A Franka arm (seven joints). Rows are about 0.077 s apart.
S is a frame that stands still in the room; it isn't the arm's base.
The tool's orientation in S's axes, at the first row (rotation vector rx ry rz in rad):
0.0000, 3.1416, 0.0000
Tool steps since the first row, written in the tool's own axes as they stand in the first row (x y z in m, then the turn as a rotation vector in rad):
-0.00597, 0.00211, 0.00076, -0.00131, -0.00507, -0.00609
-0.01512, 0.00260, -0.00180, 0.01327, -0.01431, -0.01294
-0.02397, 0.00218, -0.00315, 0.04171, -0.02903, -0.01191
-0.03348, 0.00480, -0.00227, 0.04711, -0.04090, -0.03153
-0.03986, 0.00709, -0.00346, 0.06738, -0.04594, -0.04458
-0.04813, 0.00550, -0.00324, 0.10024, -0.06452, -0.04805
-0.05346, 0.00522, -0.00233, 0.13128, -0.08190, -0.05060
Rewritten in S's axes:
0.00597, 0.00211, -0.00076, 0.00131, -0.00507, 0.00609
0.01512, 0.00260, 0.00180, -0.01327, -0.01431, 0.01294
0.02397, 0.00218, 0.00315, -0.04171, -0.02903, 0.01191
0.03348, 0.00480, 0.00227, -0.04711, -0.04090, 0.03153
0.03986, 0.00709, 0.00346, -0.06738, -0.04594, 0.04458
0.04813, 0.00550, 0.00324, -0.10024, -0.06452, 0.04805
0.05346, 0.00522, 0.00233, -0.13128, -0.08190, 0.05060

